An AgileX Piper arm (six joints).
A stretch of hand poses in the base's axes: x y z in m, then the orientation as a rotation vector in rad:
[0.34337, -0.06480, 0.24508, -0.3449, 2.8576, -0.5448]
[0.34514, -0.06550, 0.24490, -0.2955, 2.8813, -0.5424]
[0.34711, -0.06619, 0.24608, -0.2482, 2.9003, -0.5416]
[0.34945, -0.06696, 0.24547, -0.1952, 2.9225, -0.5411]
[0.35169, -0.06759, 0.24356, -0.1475, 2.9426, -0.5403]
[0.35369, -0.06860, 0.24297, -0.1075, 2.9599, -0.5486]
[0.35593, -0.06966, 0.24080, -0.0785, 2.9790, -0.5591]
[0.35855, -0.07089, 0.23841, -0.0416, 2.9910, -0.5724]
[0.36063, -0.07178, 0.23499, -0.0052, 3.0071, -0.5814]
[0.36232, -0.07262, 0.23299, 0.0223, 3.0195, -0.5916]
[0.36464, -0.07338, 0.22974, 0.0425, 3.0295, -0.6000]
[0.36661, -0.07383, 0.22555, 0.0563, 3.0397, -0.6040]
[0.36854, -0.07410, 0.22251, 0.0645, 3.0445, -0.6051]
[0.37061, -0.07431, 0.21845, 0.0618, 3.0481, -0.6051]
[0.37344, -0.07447, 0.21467, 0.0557, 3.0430, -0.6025]
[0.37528, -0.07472, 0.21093, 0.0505, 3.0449, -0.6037]
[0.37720, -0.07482, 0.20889, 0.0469, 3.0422, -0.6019]
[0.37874, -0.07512, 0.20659, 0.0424, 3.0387, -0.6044]
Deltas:
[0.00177, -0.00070, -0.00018, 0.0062, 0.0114, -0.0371]
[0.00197, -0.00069, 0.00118, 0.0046, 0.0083, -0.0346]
[0.00234, -0.00077, -0.00061, 0.0048, 0.0112, -0.0389]
[0.00224, -0.00063, -0.00191, 0.0045, 0.0110, -0.0348]
[0.00200, -0.00101, -0.00059, -0.0022, 0.0115, -0.0298]
[0.00224, -0.00106, -0.00217, -0.0039, 0.0157, -0.0231]
[0.00262, -0.00123, -0.00239, -0.0061, 0.0086, -0.0268]
[0.00208, -0.00089, -0.00342, -0.0029, 0.0124, -0.0269]
[0.00169, -0.00084, -0.00200, -0.0043, 0.0105, -0.0204]
[0.00232, -0.00076, -0.00325, -0.0036, 0.0089, -0.0151]
[0.00197, -0.00045, -0.00419, -0.0009, 0.0091, -0.0108]
[0.00193, -0.00027, -0.00304, 0.0001, 0.0040, -0.0061]
[0.00207, -0.00021, -0.00406, 0.0005, 0.0037, 0.0011]
[0.00283, -0.00016, -0.00378, 0.0008, -0.0048, 0.0049]
[0.00184, -0.00025, -0.00374, -0.0006, 0.0026, 0.0029]
[0.00192, -0.00010, -0.00204, 0.0007, -0.0026, 0.0029]
[0.00154, -0.00030, -0.00230, -0.0021, -0.0024, 0.0034]

